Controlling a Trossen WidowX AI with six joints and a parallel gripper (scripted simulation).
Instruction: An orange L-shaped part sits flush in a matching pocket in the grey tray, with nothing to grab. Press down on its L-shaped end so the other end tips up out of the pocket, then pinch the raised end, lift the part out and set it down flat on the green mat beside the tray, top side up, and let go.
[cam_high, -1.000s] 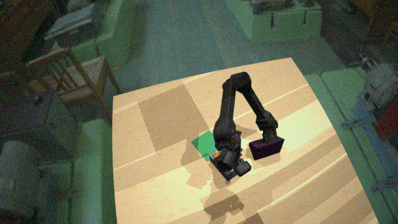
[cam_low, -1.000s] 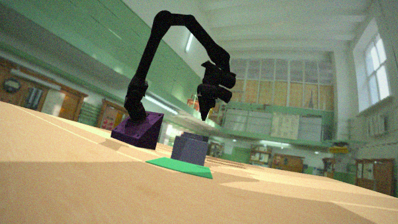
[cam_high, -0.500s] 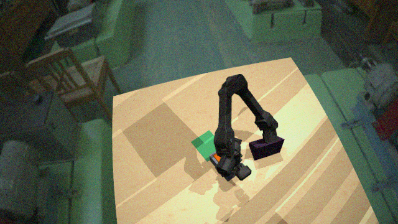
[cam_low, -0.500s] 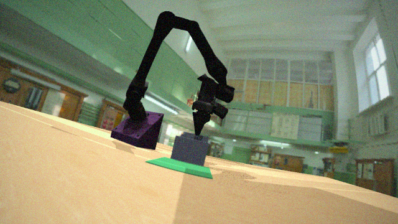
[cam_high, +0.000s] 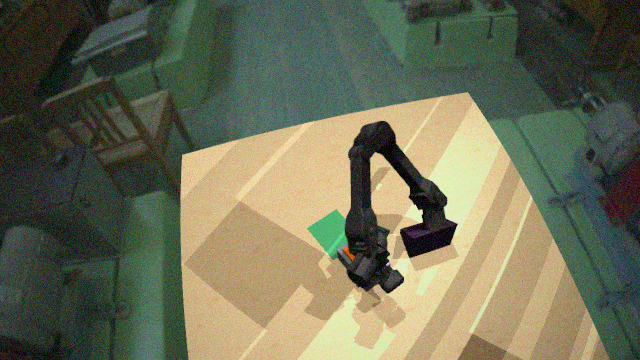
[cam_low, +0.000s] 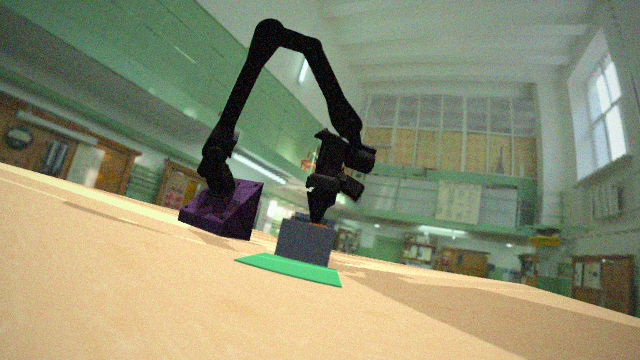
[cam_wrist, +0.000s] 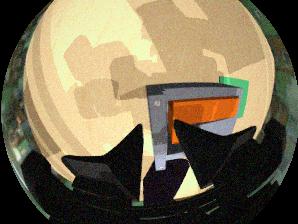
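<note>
Right now my gripper tip is 2 cm short of the orange L-shaped part, 6 cm to the left of it and 1 cm above it. Also, from my gripper tip: green mat (8 cm ahead, 21 cm to the right, 8 cm below).
</note>
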